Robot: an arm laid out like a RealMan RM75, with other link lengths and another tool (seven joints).
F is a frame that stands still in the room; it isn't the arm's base.
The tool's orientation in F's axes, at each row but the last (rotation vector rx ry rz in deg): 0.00, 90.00, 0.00; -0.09, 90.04, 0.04; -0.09, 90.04, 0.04; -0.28, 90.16, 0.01; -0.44, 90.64, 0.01; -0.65, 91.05, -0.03; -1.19, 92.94, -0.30; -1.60, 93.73, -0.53; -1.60, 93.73, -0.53; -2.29, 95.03, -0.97; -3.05, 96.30, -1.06
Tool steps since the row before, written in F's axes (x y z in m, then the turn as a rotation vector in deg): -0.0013, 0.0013, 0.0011, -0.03, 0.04, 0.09; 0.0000, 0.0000, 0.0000, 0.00, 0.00, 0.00; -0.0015, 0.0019, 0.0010, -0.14, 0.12, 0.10; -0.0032, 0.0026, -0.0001, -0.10, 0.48, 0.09; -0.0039, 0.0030, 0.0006, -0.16, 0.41, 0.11; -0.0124, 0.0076, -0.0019, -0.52, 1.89, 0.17; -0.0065, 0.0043, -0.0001, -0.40, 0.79, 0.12; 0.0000, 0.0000, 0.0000, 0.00, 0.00, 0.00; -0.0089, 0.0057, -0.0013, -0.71, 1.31, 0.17; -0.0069, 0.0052, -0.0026, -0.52, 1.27, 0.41; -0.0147, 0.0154, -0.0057, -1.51, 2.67, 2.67
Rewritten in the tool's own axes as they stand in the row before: -0.0011, 0.0013, -0.0013, -0.09, 0.04, -0.03; 0.0000, 0.0000, 0.0000, 0.00, 0.00, 0.00; -0.0010, 0.0019, -0.0015, -0.10, 0.12, -0.14; 0.0001, 0.0026, -0.0032, -0.09, 0.48, -0.10; -0.0006, 0.0030, -0.0039, -0.11, 0.41, -0.16; 0.0021, 0.0077, -0.0123, -0.17, 1.89, -0.51; 0.0004, 0.0044, -0.0064, -0.11, 0.79, -0.40; 0.0000, 0.0000, 0.0000, 0.00, 0.00, 0.00; 0.0017, 0.0058, -0.0087, -0.15, 1.31, -0.71; 0.0030, 0.0054, -0.0066, -0.41, 1.26, -0.54; 0.0066, 0.0160, -0.0137, -2.61, 2.59, -1.74
